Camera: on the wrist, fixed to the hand. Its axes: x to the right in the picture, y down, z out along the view.
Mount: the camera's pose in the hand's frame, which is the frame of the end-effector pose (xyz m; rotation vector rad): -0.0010 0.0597 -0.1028 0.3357 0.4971 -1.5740
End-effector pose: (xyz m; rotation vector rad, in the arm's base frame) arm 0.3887 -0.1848 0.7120 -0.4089 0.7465 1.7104
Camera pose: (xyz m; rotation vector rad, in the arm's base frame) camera 0.3203 -0.2620 0.6528 -0.8718 0.6876 -0.0038
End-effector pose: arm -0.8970 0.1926 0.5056 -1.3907 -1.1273 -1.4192
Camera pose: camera -0.8652 0.0781 0.5091 0.3940 -2.0457 -2.1777
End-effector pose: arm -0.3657 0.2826 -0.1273 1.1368 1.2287 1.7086
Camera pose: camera -0.4656 0.2332 -0.0859 -0.3113 1.9192 0.5086
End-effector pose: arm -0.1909 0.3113 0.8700 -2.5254 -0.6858 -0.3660
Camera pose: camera -0.1728 0.2121 0.9329 -1.0137 -2.1050 -1.1573
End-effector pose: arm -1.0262 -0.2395 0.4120 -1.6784 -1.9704 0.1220
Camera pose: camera -0.9264 -0.2554 0.4747 0.3083 -2.0993 -0.4608
